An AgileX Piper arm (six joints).
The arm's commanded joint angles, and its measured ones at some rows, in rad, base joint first. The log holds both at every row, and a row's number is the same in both.
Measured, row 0:
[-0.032 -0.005 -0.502 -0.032 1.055 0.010]
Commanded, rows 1 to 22:
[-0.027 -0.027 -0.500 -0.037 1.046 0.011]
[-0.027 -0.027 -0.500 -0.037 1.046 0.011]
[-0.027 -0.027 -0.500 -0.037 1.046 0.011]
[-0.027 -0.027 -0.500 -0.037 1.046 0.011]
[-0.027 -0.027 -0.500 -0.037 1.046 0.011]
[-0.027 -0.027 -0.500 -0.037 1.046 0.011]
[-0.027 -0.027 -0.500 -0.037 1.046 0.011]
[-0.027 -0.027 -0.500 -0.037 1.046 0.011]
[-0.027 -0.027 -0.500 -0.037 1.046 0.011]
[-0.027 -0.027 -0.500 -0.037 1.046 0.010]
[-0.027 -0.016 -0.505 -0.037 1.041 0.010]
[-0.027 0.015 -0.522 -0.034 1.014 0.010]
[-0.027 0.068 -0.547 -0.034 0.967 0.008]
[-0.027 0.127 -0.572 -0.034 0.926 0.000]
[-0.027 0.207 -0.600 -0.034 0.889 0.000]
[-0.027 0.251 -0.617 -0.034 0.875 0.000]
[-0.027 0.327 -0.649 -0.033 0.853 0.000]
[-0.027 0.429 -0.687 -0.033 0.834 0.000]
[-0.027 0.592 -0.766 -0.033 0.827 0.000]
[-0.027 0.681 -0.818 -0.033 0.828 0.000]
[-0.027 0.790 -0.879 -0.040 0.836 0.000]
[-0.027 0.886 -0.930 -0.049 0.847 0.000]
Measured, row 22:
[-0.032 0.763 -0.863 -0.035 0.843 0.007]
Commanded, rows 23 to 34:
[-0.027 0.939 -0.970 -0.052 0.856 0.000]
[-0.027 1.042 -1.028 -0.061 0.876 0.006]
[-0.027 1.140 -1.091 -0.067 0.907 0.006]
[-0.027 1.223 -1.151 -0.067 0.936 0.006]
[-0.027 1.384 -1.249 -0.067 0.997 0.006]
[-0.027 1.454 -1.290 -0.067 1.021 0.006]
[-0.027 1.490 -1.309 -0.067 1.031 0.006]
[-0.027 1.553 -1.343 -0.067 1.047 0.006]
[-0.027 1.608 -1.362 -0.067 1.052 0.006]
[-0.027 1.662 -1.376 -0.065 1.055 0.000]
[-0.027 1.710 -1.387 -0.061 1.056 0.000]
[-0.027 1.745 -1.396 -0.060 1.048 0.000]
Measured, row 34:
[-0.032 1.697 -1.380 -0.061 1.047 0.007]
